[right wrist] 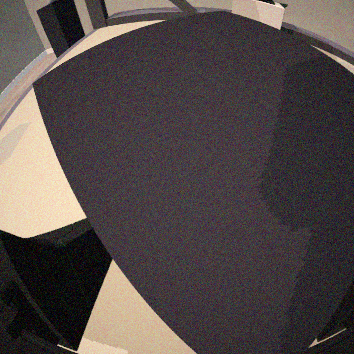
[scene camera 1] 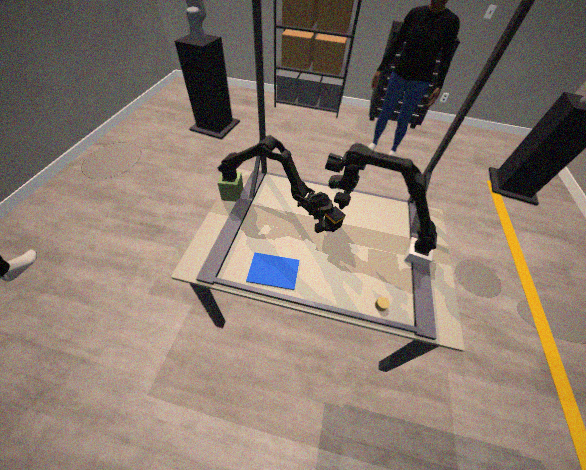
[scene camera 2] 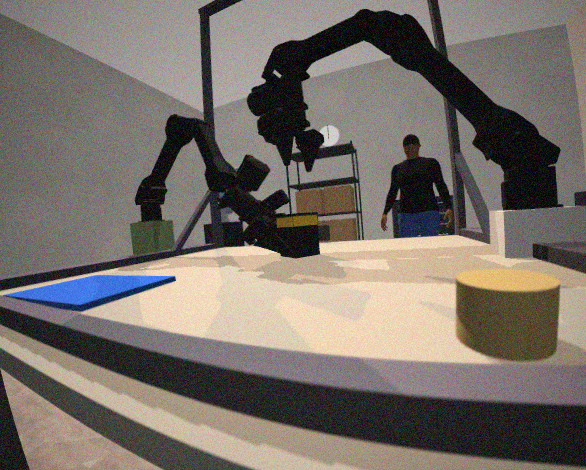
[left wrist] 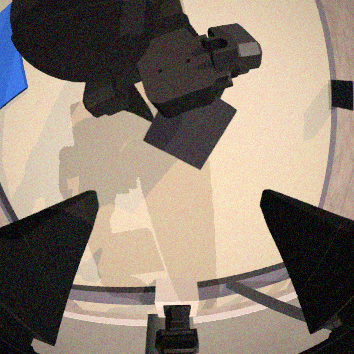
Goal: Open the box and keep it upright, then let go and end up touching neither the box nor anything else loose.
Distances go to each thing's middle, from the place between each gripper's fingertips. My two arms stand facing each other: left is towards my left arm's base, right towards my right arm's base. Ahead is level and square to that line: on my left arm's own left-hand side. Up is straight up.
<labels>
I see the flat blue mat [scene camera 2: 82,294] 350 mm ahead of my left hand, 190 mm to the right of it and 190 mm below it. Round my left hand: yellow cylinder [scene camera 2: 507,314]: 320 mm ahead, 290 mm to the left, 170 mm below.
Right now my right hand is 36 cm short of the flat blue mat, 16 cm to the left of it and 1 cm above it. Round my right hand: yellow cylinder 33 cm ahead, 32 cm to the left, 1 cm above.
</labels>
